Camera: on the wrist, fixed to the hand. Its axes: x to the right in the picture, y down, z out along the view.
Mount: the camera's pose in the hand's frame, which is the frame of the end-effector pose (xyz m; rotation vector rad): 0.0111 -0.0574 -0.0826 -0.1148 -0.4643 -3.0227
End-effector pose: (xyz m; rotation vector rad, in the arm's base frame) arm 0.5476 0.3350 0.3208 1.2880 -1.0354 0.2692
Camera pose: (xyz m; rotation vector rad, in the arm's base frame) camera 0.6325 0.3849 0.2977 1.3905 1.3008 -2.2501
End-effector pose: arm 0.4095 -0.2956 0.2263 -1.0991 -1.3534 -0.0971
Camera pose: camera 0.4363 -0.3757 0.2820 -1.5627 1.7374 1.7052
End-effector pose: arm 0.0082 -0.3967 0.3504 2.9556 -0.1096 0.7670
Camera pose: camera -0.0167 -0.3318 0.4240 0.2977 2.5106 -0.4830
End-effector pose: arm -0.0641 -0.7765 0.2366 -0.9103 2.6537 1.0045
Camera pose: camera -0.0338 -0.8690 0.2642 -2.0706 -0.7126 0.0330
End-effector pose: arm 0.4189 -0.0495 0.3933 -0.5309 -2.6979 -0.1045
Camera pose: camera 0.4173 -0.1107 0.4739 -2.6217 0.7167 0.5648
